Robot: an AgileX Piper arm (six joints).
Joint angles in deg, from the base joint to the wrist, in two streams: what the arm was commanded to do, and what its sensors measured. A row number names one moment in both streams.
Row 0, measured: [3.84, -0.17, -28.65, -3.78, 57.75, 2.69]
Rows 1 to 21, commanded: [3.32, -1.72, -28.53, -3.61, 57.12, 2.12]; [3.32, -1.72, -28.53, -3.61, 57.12, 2.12]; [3.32, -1.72, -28.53, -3.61, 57.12, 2.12]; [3.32, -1.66, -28.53, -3.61, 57.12, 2.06]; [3.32, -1.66, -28.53, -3.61, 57.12, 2.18]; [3.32, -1.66, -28.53, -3.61, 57.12, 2.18]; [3.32, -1.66, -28.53, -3.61, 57.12, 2.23]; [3.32, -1.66, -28.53, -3.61, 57.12, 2.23]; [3.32, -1.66, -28.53, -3.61, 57.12, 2.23]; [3.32, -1.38, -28.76, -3.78, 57.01, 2.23]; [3.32, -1.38, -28.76, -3.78, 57.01, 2.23]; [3.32, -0.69, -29.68, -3.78, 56.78, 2.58]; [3.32, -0.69, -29.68, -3.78, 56.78, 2.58]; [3.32, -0.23, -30.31, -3.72, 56.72, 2.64]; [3.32, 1.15, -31.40, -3.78, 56.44, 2.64]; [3.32, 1.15, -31.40, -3.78, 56.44, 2.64]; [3.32, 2.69, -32.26, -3.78, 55.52, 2.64]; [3.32, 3.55, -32.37, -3.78, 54.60, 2.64]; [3.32, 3.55, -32.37, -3.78, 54.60, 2.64]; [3.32, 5.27, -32.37, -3.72, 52.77, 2.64]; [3.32, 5.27, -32.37, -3.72, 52.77, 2.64]
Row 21, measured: [3.84, 3.44, -31.80, -3.84, 55.58, 2.75]
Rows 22 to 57, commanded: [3.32, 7.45, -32.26, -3.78, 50.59, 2.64]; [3.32, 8.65, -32.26, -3.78, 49.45, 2.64]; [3.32, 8.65, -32.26, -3.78, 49.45, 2.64]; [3.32, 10.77, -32.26, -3.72, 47.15, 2.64]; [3.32, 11.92, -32.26, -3.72, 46.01, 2.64]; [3.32, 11.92, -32.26, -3.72, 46.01, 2.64]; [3.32, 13.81, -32.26, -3.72, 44.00, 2.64]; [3.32, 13.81, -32.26, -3.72, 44.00, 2.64]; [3.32, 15.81, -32.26, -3.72, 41.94, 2.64]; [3.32, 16.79, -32.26, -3.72, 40.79, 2.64]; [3.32, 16.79, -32.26, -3.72, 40.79, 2.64]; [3.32, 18.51, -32.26, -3.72, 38.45, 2.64]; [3.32, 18.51, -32.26, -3.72, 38.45, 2.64]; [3.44, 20.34, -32.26, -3.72, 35.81, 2.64]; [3.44, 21.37, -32.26, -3.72, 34.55, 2.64]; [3.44, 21.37, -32.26, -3.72, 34.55, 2.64]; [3.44, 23.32, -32.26, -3.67, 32.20, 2.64]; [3.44, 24.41, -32.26, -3.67, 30.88, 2.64]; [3.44, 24.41, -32.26, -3.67, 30.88, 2.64]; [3.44, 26.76, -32.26, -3.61, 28.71, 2.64]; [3.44, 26.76, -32.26, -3.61, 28.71, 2.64]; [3.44, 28.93, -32.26, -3.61, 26.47, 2.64]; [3.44, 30.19, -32.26, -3.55, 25.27, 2.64]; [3.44, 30.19, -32.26, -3.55, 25.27, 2.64]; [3.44, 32.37, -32.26, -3.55, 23.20, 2.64]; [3.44, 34.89, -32.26, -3.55, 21.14, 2.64]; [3.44, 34.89, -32.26, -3.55, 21.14, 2.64]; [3.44, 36.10, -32.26, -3.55, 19.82, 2.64]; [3.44, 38.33, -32.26, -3.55, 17.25, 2.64]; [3.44, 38.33, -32.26, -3.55, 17.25, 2.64]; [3.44, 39.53, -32.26, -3.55, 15.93, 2.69]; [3.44, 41.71, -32.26, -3.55, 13.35, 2.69]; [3.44, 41.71, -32.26, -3.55, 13.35, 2.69]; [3.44, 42.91, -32.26, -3.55, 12.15, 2.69]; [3.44, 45.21, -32.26, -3.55, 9.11, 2.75]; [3.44, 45.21, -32.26, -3.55, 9.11, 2.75]
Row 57, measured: [3.84, 42.51, -31.86, -3.50, 13.64, 2.75]
